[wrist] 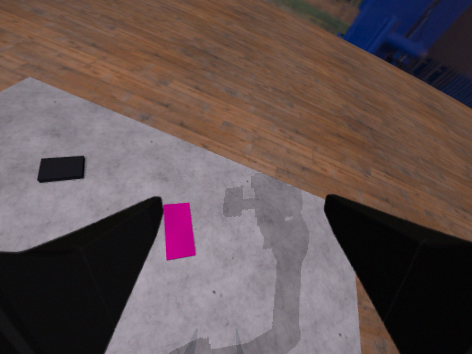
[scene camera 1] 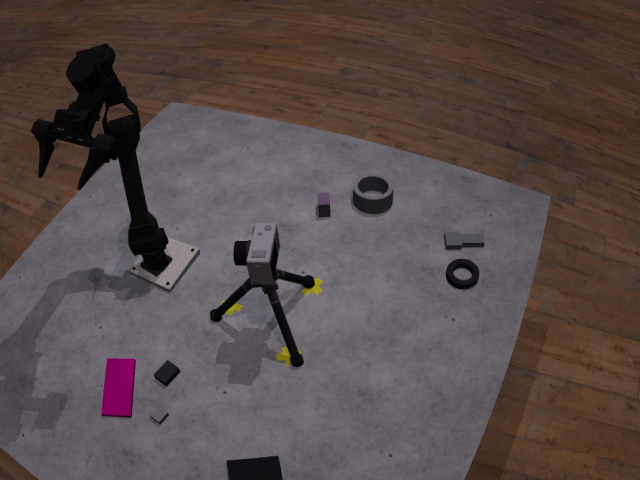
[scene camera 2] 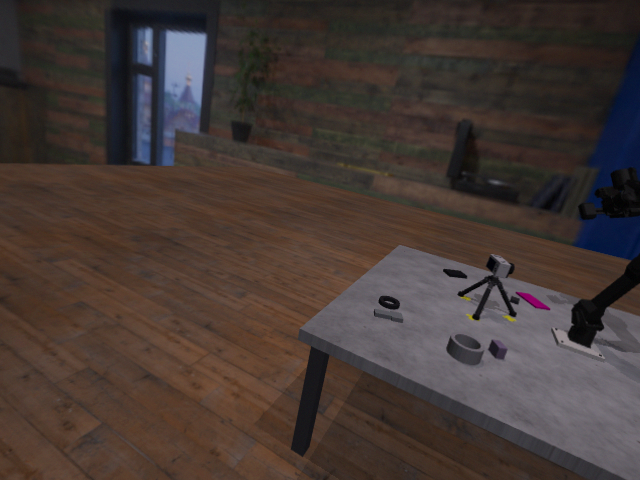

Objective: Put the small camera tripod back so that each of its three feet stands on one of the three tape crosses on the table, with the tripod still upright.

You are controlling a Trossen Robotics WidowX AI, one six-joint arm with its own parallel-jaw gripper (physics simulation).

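Frame: origin at the arm's base, x ahead, y left, z up, level; metres.
Where they show: gripper, fingertip midpoint: (wrist: 244, 203) (scene camera 1: 58, 183) (scene camera 2: 596, 217); arm's base at its link origin: (scene camera 1: 156, 262) (scene camera 2: 579, 341).
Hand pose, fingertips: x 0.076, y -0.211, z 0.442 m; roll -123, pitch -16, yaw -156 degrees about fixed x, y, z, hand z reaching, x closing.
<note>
Things, the pixels of their top centre, and the offset from my fingertips. "*": a spot on its surface instead.
- second cross at a spot on its surface: (scene camera 1: 313, 286) * dy +0.358, dx +0.280, dz -0.452 m
- third cross at its top centre: (scene camera 1: 288, 355) dy +0.178, dx +0.338, dz -0.455 m
- magenta slab at its top centre: (scene camera 1: 118, 386) (wrist: 178, 228) (scene camera 2: 532, 299) dy -0.112, dx +0.085, dz -0.447 m
- small black block at its top centre: (scene camera 1: 166, 371) dy -0.012, dx +0.155, dz -0.440 m
- grey chip at its top centre: (scene camera 1: 158, 413) dy -0.106, dx +0.207, dz -0.443 m
- black slab at its top centre: (scene camera 1: 254, 473) (wrist: 61, 166) (scene camera 2: 455, 272) dy -0.099, dx +0.449, dz -0.440 m
- purple block at its top centre: (scene camera 1: 323, 198) (scene camera 2: 499, 344) dy +0.577, dx +0.168, dz -0.415 m
- grey ring at its top centre: (scene camera 1: 373, 186) (scene camera 2: 467, 341) dy +0.670, dx +0.252, dz -0.407 m
- black ring at its top centre: (scene camera 1: 463, 271) (scene camera 2: 389, 300) dy +0.555, dx +0.556, dz -0.440 m
- grey piece at its top centre: (scene camera 1: 465, 238) (scene camera 2: 388, 313) dy +0.656, dx +0.518, dz -0.440 m
The small tripod (scene camera 1: 282, 322) (scene camera 2: 483, 302) stands upright on three spread legs, with a white camera (scene camera 1: 262, 258) (scene camera 2: 498, 265) on top. In scene camera 1 its left foot is off its yellow cross (scene camera 1: 234, 307), to the lower left. Its right rear foot overlaps the upper left of the second cross (scene camera 1: 314, 286). Its front foot is at the right edge of the third cross (scene camera 1: 284, 355). Exact contact is hard to tell. My gripper (scene camera 1: 60, 181) (wrist: 244, 203) is open and empty, high up and well left of the tripod in scene camera 1. The tripod does not show in the wrist view.
A magenta slab (scene camera 1: 118, 387) (scene camera 2: 532, 300) (wrist: 179, 231), small black block (scene camera 1: 166, 373), grey chip (scene camera 1: 159, 415) and black slab (scene camera 1: 254, 469) (wrist: 61, 169) lie near the tripod's front side. Behind are a purple block (scene camera 1: 324, 205) and grey ring (scene camera 1: 372, 204); rightward, a black ring (scene camera 1: 450, 282) and grey piece (scene camera 1: 453, 240).
</note>
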